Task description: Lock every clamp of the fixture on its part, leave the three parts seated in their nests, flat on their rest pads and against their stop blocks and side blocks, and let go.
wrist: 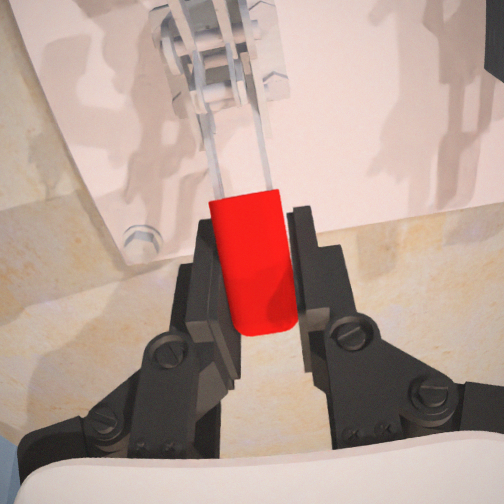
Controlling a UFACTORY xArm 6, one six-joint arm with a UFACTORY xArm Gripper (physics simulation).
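In the wrist view my gripper (254,235) has its two dark fingers pressed on either side of a red handle sleeve (252,260) of a toggle clamp. The handle's two thin metal bars run up from the sleeve to the clamp's grey linkage and base (220,55) at the top of the view. The clamp is bolted on a pale fixture plate (325,125). No part, nest, rest pad or stop block shows in this view.
A bolt head (142,240) sits at the plate's near corner. A mottled beige table top lies under the plate. A dark object (495,45) cuts in at the top right edge. A blue patch (7,465) shows at the bottom left.
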